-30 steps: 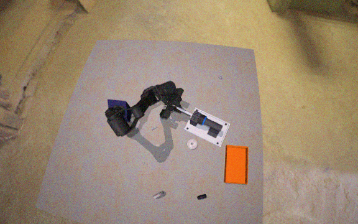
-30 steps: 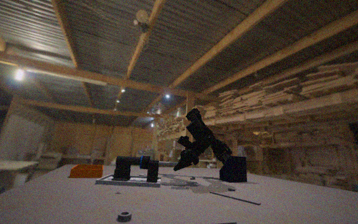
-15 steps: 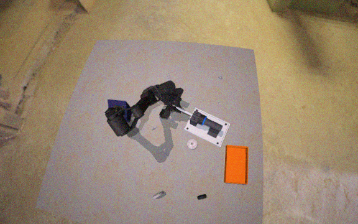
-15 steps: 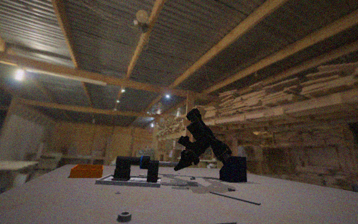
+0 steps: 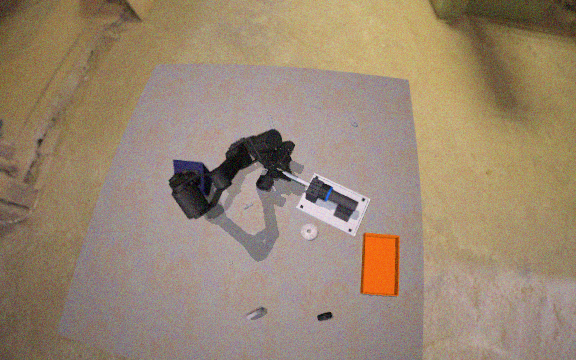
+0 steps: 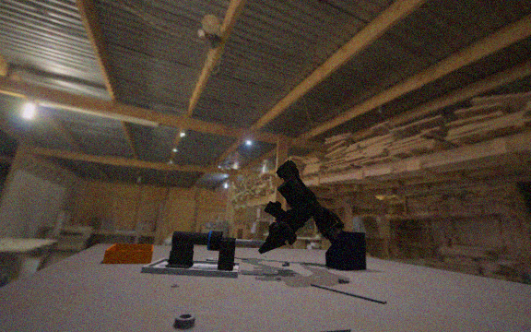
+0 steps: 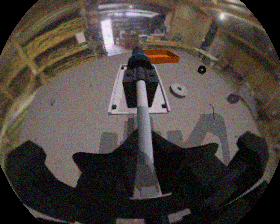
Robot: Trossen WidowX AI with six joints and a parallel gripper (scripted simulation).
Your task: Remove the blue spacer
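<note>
My gripper tip is 5 cm short of the shaft, 2 cm to the left of it and 2 cm below it. From my gripper tip the other things lie so: blue spacer (13 cm ahead, 5 cm to the right, 2 cm above); then grey cylinder (46 cm to the right, 7 cm behind, 2 cm below); then orange tray (33 cm ahead, 27 cm to the right, 5 cm below).
</note>
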